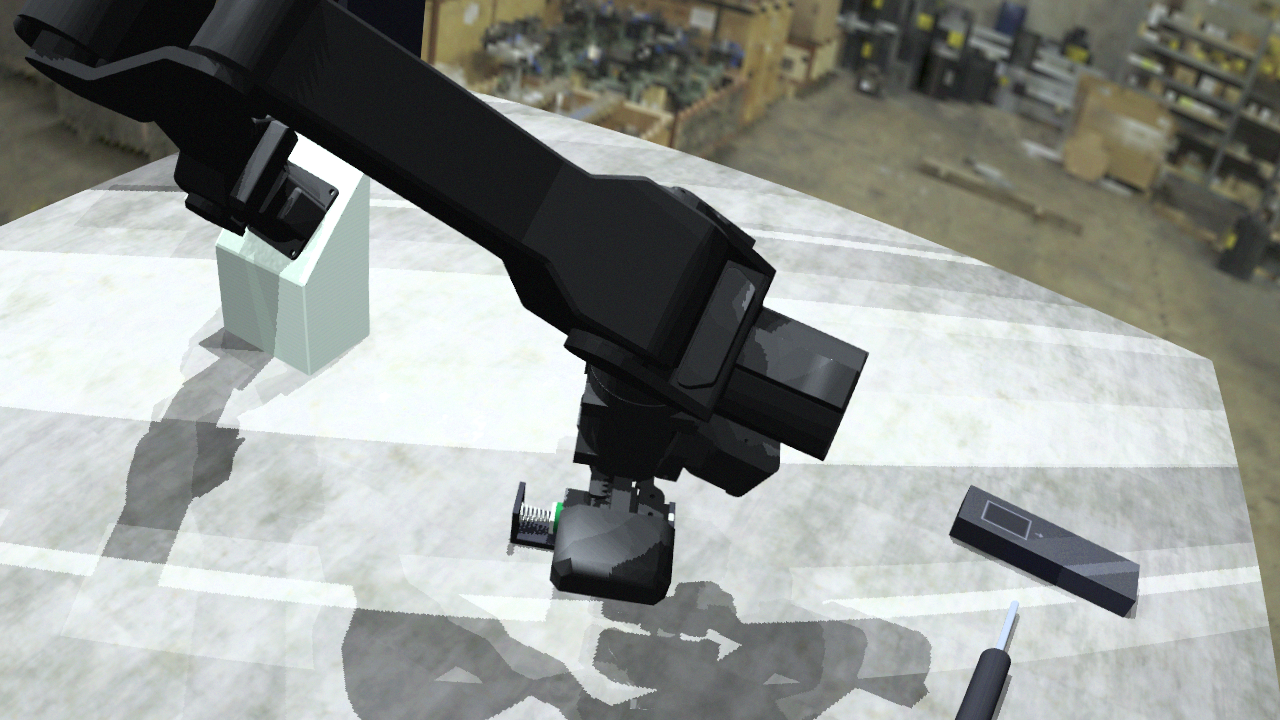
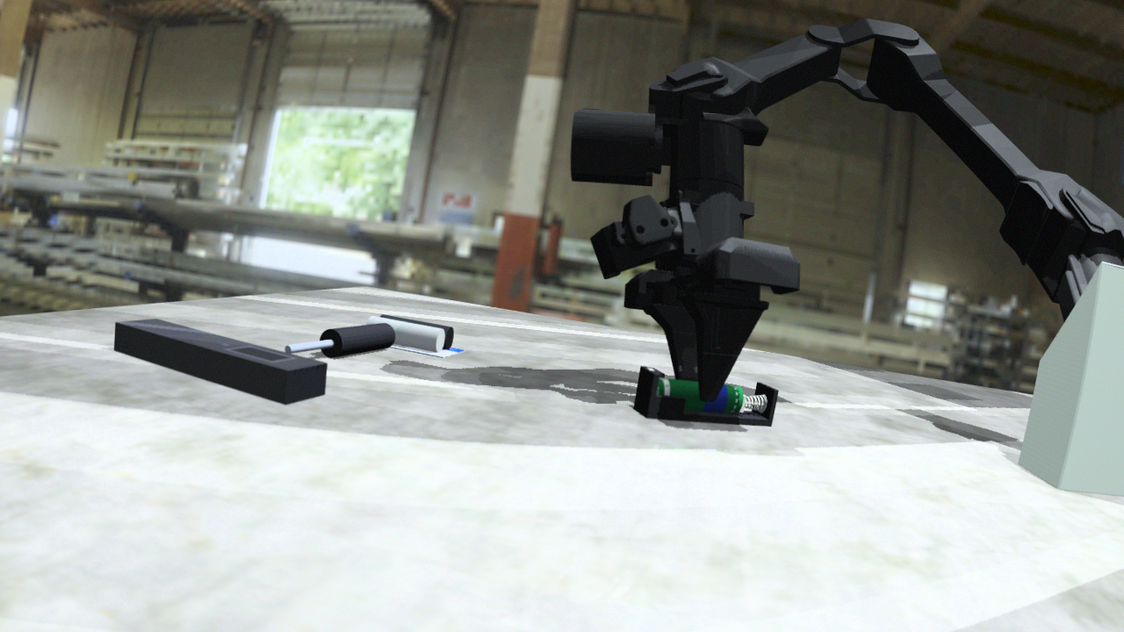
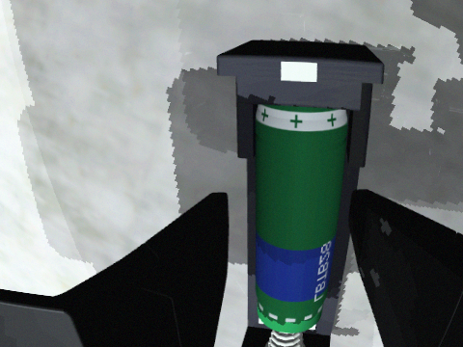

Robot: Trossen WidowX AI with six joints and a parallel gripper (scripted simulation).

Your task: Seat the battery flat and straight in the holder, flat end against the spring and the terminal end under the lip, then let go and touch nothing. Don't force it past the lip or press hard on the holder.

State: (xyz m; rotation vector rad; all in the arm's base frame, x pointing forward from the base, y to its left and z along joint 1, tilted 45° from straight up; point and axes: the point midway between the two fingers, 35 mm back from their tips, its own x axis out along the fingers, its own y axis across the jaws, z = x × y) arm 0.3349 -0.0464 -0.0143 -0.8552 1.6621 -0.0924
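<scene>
Now: gripper tip right at the battery. From my gripper tip the other things lie so: black-handled tool: 270 mm ahead, 40 mm to the left; then long black box: 290 mm ahead, 180 mm to the left.
</scene>
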